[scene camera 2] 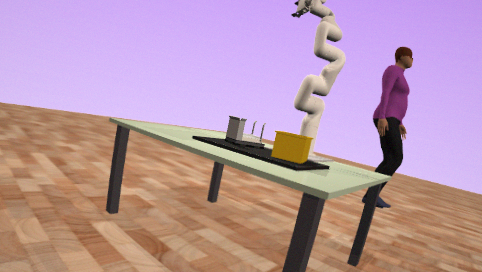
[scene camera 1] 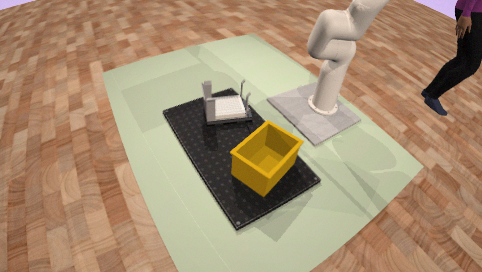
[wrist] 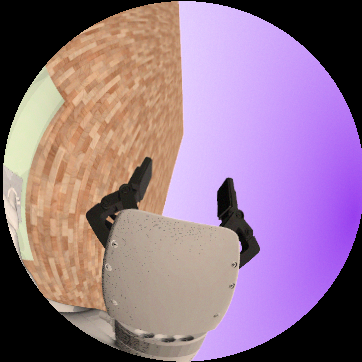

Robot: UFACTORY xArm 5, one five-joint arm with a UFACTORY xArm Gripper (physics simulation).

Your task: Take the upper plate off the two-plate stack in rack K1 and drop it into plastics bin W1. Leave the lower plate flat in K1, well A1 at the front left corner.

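Places are measured from the arm's base along level axes (x ahead, y left, z up), in millimetres.
Pixels of known places: gripper, fingertip midpoint: point(scene camera 2: 294, 10) point(wrist: 187, 174); arm's base, origin of the base link: point(scene camera 1: 322, 105).
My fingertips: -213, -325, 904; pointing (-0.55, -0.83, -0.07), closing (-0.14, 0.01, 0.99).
Note:
Ahead of a thing's pixels: the offset from my fingertips to its middle, as dx, dy, dz. Level surfaces: height alone.
A white plate point(scene camera 1: 229, 107) point(scene camera 2: 252, 139) lies flat in the rack, rack K1 {+567, +148, -841} point(scene camera 1: 210, 111) point(scene camera 2: 236, 129), which has a tall grey wall on one side and thin posts on the other. I cannot tell from these views how many plates are stacked there. The yellow bin W1 {+626, +404, -851} point(scene camera 1: 250, 171) point(scene camera 2: 291, 147) stands open at the top beside the rack, and the part of its floor that shows is bare. My gripper point(wrist: 187, 174) point(scene camera 2: 296, 10) is open and empty, high above the table and far from rack and bin.
The rack and bin stand on a black perforated board point(scene camera 1: 200, 150) point(scene camera 2: 207, 139) on the pale green table {dz -914} point(scene camera 1: 150, 210) point(scene camera 2: 170, 139). The arm's base is on a grey slab point(scene camera 1: 317, 132) behind them. A person in a purple top point(scene camera 2: 395, 95) stands beyond the table.

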